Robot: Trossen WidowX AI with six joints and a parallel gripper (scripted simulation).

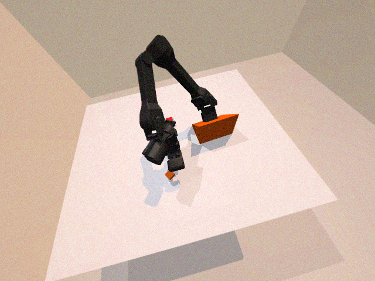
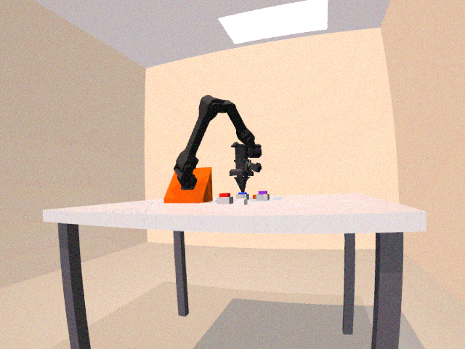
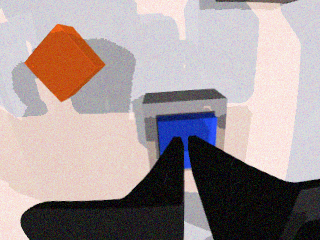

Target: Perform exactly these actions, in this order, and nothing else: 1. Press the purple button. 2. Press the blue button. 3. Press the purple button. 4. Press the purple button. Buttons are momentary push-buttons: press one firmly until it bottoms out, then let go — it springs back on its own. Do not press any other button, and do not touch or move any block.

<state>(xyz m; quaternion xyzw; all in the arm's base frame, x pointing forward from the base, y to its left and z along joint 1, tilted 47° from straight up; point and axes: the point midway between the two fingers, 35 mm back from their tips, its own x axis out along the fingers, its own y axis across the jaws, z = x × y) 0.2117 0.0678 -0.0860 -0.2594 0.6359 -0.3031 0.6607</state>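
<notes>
The blue button is 10 mm below my gripper tip. The rest, counted from my gripper tip: purple button 100 mm ahead, 60 mm to the right; red button 220 mm to the right, 20 mm behind; small orange block 60 mm to the left, 50 mm ahead, 20 mm below.
</notes>
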